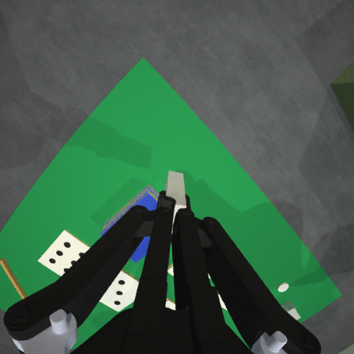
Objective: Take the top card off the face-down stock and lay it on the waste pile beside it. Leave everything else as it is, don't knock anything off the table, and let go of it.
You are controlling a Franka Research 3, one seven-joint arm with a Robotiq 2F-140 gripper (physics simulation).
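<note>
My gripper (173,182) is shut, with its pale fingertips together and no card showing between them. It is over the right side of the blue face-down stock (140,252), whose layered edge shows at the upper left. The dark fingers hide part of the stock. Most of the area to its lower right is hidden behind the fingers. A few white card slivers show there, and I cannot tell which belongs to the waste pile.
The green mat (145,100) bears a white card with black dots (62,252) and another dotted card (119,292) at the lower left. A white disc (283,287) and a small pale block (291,312) are at the lower right. A dark green box (346,92) stands at the right edge.
</note>
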